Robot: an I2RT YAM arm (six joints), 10 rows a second.
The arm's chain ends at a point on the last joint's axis. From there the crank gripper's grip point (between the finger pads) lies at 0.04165 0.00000 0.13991 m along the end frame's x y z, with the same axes.
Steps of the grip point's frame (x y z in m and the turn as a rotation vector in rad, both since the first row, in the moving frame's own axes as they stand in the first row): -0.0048, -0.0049, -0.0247, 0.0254, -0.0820, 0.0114; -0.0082, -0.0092, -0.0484, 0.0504, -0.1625, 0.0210; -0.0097, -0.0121, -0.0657, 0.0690, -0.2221, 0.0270; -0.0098, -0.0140, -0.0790, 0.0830, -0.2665, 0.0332; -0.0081, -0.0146, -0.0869, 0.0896, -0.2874, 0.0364; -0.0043, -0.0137, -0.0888, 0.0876, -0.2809, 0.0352
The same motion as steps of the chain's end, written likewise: 0.0068, -0.0017, -0.0276, 0.0254, -0.0820, 0.0114; 0.0149, -0.0026, -0.0531, 0.0504, -0.1625, 0.0210; 0.0220, -0.0029, -0.0711, 0.0690, -0.2221, 0.0270; 0.0283, -0.0028, -0.0846, 0.0830, -0.2665, 0.0332; 0.0330, -0.0025, -0.0925, 0.0896, -0.2874, 0.0364; 0.0359, -0.0019, -0.0944, 0.0876, -0.2809, 0.0352
